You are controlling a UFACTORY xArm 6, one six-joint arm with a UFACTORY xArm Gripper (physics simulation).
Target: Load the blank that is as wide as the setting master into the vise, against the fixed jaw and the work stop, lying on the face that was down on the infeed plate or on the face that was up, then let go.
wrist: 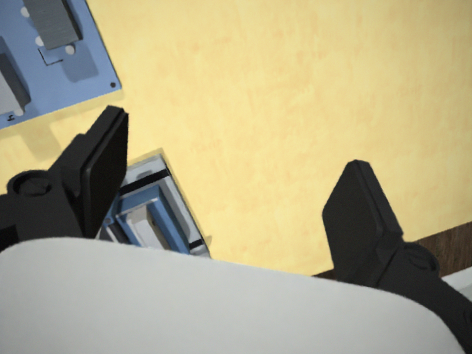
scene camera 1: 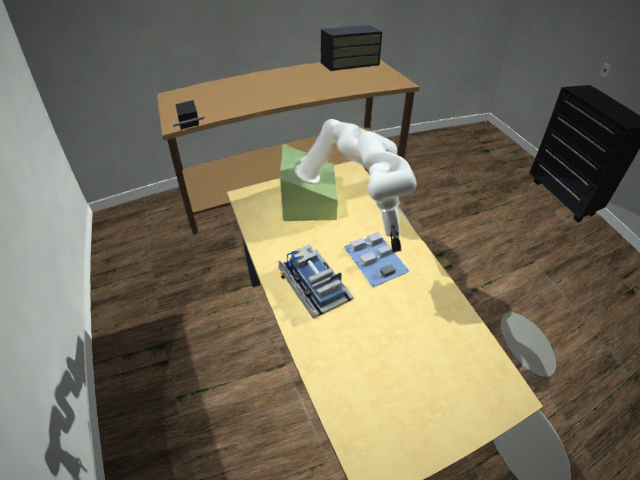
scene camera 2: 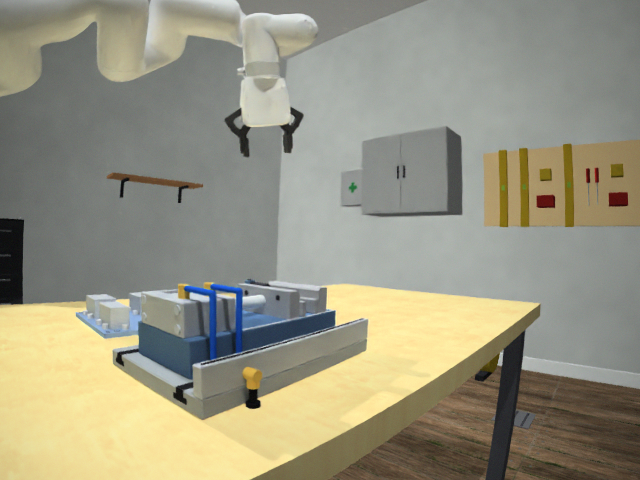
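Seen in the pictures: gripper, fingertip midpoint: [wrist: 234, 164] [scene camera 1: 395, 243] [scene camera 2: 267, 154]; arm's base, origin of the base link: [scene camera 1: 306, 174].
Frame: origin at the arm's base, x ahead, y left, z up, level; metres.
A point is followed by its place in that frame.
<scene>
My gripper [scene camera 1: 395, 249] @(y 0.058, x 0.656, z 0.148 m) [scene camera 2: 266, 152] @(y 0.058, x 0.656, z 0.148 m) [wrist: 234, 164] @(y 0.058, x 0.656, z 0.148 m) is open and empty, high above the table near the infeed plate's right side. The blue infeed plate [scene camera 1: 374, 277] @(y 0.082, x 0.538, z -0.189 m) [scene camera 2: 135, 326] @(y 0.070, x 0.386, z -0.189 m) [wrist: 95, 91] @(y 0.059, x 0.547, z -0.189 m) bears several light grey blanks, among them one blank [scene camera 1: 368, 258] @(y 0.091, x 0.459, z -0.153 m) [wrist: 7, 92] @(y 0.087, x 0.464, z -0.153 m) in the middle, and a darker grey block [scene camera 1: 387, 270] @(y 0.139, x 0.544, z -0.164 m) [wrist: 54, 22] @(y 0.143, x 0.539, z -0.164 m) near one end. Their widths are hard to compare. The vise [scene camera 1: 333, 297] @(y -0.134, x 0.588, z -0.146 m) [scene camera 2: 164, 351] @(y -0.175, x 0.331, z -0.159 m) [wrist: 172, 220] @(y -0.127, x 0.587, z -0.140 m) has a blue body. Its two grey jaws stand apart; the outer jaw [scene camera 1: 329, 287] [scene camera 2: 321, 297] is farther from the screw. The work stop is hard to make out.
Blue pipes with yellow ends [scene camera 2: 240, 320] @(y -0.234, x 0.389, z -0.120 m) rise at the vise's rear. A grey rail [scene camera 2: 289, 343] @(y -0.255, x 0.440, z -0.148 m) runs along its side. A green pedestal [scene camera 1: 309, 201] @(y -0.031, x 0.104, z -0.074 m) carries the arm at the back. The yellow table [scene camera 1: 403, 361] @(y -0.005, x 0.933, z -0.197 m) has its right edge near the gripper.
</scene>
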